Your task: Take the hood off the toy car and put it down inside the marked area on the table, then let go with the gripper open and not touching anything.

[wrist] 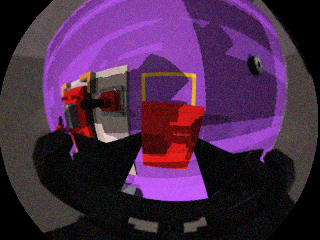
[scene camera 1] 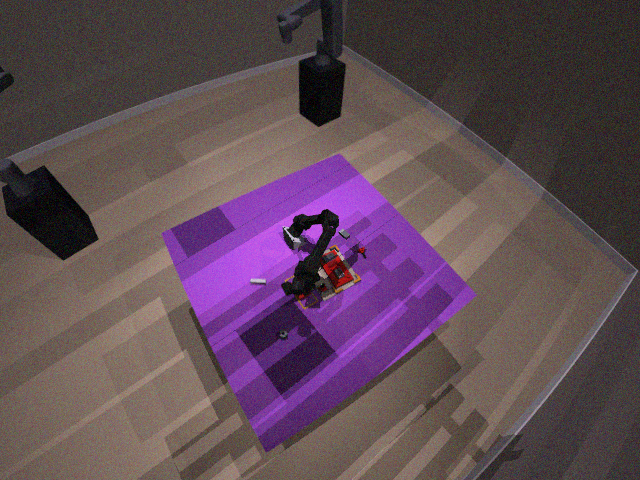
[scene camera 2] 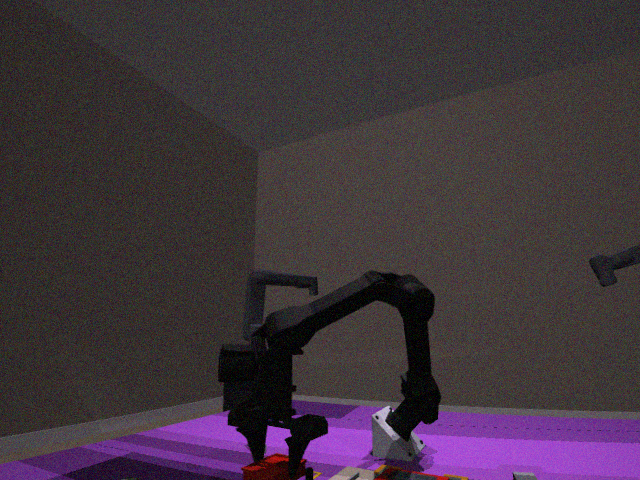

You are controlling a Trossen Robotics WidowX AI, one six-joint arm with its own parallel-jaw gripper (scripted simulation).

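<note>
Wrist view has my gripper [wrist: 168,137], a toy car [wrist: 74,96].
</note>
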